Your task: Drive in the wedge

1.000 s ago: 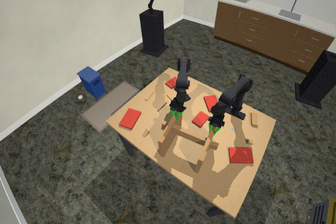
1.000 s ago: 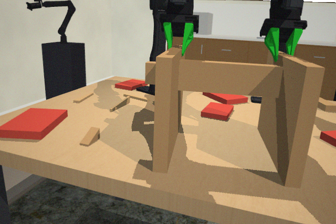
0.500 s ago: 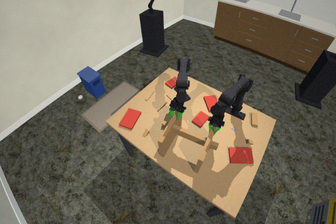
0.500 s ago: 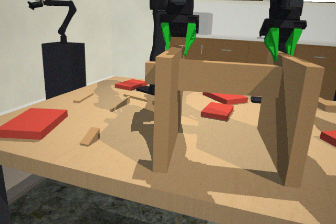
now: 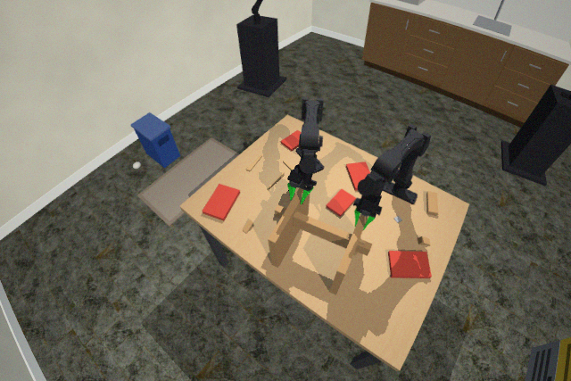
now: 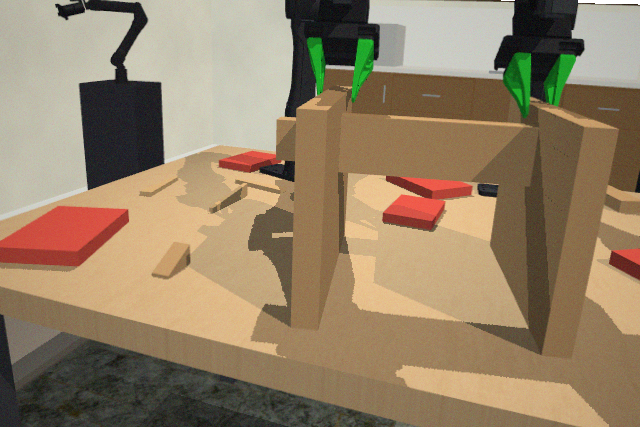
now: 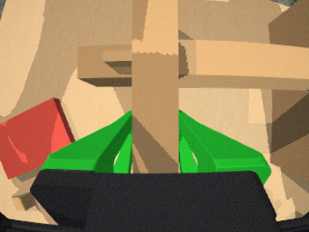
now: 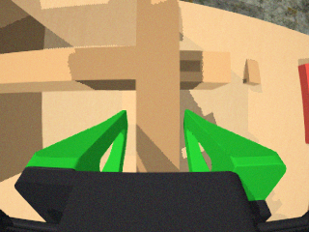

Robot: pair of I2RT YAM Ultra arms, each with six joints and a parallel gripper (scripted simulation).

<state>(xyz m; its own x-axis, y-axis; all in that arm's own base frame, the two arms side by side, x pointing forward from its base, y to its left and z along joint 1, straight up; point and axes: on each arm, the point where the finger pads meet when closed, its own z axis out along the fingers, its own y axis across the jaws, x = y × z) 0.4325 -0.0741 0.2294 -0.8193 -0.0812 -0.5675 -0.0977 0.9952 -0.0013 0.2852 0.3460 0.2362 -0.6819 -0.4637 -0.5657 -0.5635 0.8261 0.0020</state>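
My left hand is 5 cm short of the rail, 13 cm to the left of it and 5 cm above it.
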